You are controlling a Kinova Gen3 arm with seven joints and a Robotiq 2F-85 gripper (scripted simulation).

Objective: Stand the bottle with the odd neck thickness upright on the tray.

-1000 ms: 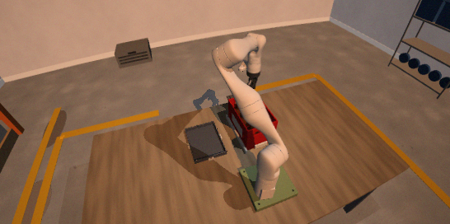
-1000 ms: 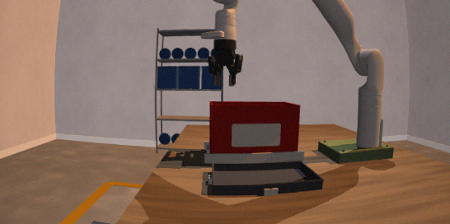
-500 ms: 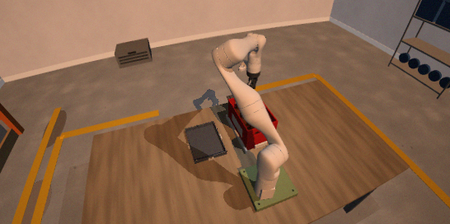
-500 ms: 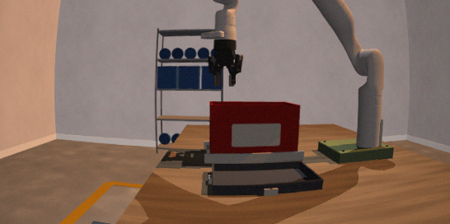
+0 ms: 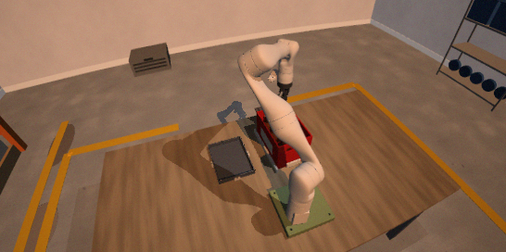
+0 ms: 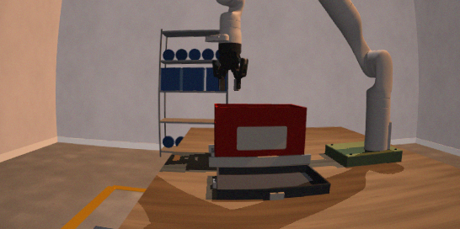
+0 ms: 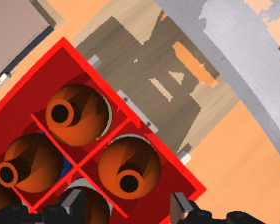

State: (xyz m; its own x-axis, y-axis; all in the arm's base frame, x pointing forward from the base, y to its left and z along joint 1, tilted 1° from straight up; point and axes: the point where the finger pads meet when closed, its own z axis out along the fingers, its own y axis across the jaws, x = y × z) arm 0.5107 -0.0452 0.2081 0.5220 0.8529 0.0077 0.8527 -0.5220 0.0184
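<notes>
Now: hand 15 cm above the red crate, 10 cm past it and 2 cm to the right of it. From my hand the other things lie so: dark tray: 31 cm to the left, 22 cm below, 15 cm behind.
</notes>
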